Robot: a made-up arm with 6 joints.
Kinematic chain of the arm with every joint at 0, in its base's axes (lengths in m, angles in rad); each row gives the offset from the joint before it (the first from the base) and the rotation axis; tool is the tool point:
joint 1: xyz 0 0 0.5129 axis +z
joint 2: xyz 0.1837 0 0 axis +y
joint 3: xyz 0 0 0.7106 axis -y
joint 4: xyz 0 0 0.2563 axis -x
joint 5: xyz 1.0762 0 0 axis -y
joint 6: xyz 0.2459 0 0 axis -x
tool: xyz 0 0 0
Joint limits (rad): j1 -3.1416..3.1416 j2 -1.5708..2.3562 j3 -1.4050..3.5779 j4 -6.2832..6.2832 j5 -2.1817..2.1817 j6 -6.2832..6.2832
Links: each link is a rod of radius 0.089 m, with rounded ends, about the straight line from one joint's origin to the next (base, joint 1, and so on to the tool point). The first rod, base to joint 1, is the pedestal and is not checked.
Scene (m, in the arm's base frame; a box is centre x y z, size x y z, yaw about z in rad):
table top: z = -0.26
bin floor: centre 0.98 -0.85 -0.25 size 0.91 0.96 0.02 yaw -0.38
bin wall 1: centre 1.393 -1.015 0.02 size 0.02 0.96 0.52 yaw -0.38
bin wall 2: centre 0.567 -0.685 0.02 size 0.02 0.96 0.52 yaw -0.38
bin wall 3: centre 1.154 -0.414 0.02 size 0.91 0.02 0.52 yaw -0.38
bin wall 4: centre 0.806 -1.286 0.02 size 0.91 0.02 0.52 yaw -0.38
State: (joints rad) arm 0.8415 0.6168 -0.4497 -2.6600 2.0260 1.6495
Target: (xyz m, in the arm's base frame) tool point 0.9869 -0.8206 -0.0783
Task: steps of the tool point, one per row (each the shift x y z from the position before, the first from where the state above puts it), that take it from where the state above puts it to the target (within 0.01 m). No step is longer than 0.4 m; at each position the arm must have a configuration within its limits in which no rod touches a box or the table.
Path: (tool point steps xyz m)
1: 0.2200 -0.2471 0.0578
2: 0.1405 -0.3110 0.0620
3: 0.0425 -0.3483 0.0660
4: -0.0648 -0.3534 0.0698
5: -0.1709 -0.3244 0.0732
6: 0.0366 -0.0247 -0.2180
7: 0.0010 -0.0004 -0.2300
8: -0.0377 0.0251 -0.2333

